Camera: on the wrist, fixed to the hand. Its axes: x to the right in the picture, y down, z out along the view.
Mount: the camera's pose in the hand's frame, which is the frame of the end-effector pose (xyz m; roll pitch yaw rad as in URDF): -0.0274 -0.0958 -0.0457 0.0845 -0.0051 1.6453
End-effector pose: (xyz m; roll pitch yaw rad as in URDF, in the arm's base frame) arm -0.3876 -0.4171 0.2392 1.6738 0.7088 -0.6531
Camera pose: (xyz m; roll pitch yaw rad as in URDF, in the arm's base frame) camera -0.4173 -0.3247 0.1883 1.7930 -0.9291 -0.8339
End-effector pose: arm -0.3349 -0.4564 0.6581 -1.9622 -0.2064 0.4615
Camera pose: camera -0.3758 -0.4831 0.7562 -2.7013 1.1665 -0.8087
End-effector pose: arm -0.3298 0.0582 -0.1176 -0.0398 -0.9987 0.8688
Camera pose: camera -0.2422 0.0108 -0.1633 -0.9121 0.0814 2.4509
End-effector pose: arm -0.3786 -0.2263 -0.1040 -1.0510 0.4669 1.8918
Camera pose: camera -0.2967 -0.1962 -0.0377 0.9319 0.8288 -2.0821
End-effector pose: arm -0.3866 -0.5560 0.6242 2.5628 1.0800 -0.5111
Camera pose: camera -0.3573 -0.4518 0.6417 2.0869 -0.3265 -1.5961
